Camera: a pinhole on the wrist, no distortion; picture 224 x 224 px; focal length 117.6 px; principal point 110.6 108.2 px. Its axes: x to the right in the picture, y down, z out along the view. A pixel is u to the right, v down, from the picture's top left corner.
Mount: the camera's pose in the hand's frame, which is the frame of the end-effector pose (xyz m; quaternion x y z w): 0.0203 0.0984 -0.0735 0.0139 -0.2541 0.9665 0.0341
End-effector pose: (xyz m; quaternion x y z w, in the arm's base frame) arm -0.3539 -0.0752 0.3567 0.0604 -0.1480 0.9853 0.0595
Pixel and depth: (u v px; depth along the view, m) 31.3 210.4 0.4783
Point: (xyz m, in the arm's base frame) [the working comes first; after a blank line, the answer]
In the camera's frame: -0.3225 0.4157 0.4783

-0.5830 0.4096 0.6654
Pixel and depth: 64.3 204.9 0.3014
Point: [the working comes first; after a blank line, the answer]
In the camera's frame: -0.1187 0.2478 0.3014

-0.4325 0.1768 0.5099
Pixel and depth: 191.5 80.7 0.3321
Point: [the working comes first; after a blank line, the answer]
In the camera's frame: 0.2285 -0.0777 0.3321

-0.1334 -0.1888 0.5753
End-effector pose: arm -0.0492 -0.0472 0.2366 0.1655 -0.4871 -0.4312 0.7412
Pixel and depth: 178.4 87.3 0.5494
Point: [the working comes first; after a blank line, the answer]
In the camera's frame: 0.3167 -0.0976 0.5494

-0.5290 0.2218 0.2465
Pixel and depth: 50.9 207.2 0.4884
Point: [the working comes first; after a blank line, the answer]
In the camera's frame: -0.2479 0.4112 0.4884

-0.3778 -0.5113 0.1006
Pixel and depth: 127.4 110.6 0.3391
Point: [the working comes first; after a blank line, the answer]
In the camera's frame: 0.0484 0.0069 0.3391

-0.2780 -0.0295 0.2780
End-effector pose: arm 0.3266 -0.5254 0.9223 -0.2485 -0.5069 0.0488 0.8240
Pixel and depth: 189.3 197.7 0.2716
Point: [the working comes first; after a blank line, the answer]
In the camera's frame: 0.1818 0.2067 0.2716

0.1482 -0.7359 0.9005
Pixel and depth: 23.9 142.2 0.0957
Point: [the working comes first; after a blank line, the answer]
In the camera's frame: -0.0706 0.0277 0.0957

0.3796 -0.4780 0.9818
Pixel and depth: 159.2 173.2 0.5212
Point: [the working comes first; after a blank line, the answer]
In the camera's frame: 0.2154 0.2881 0.5212

-0.0562 -0.8508 1.0232
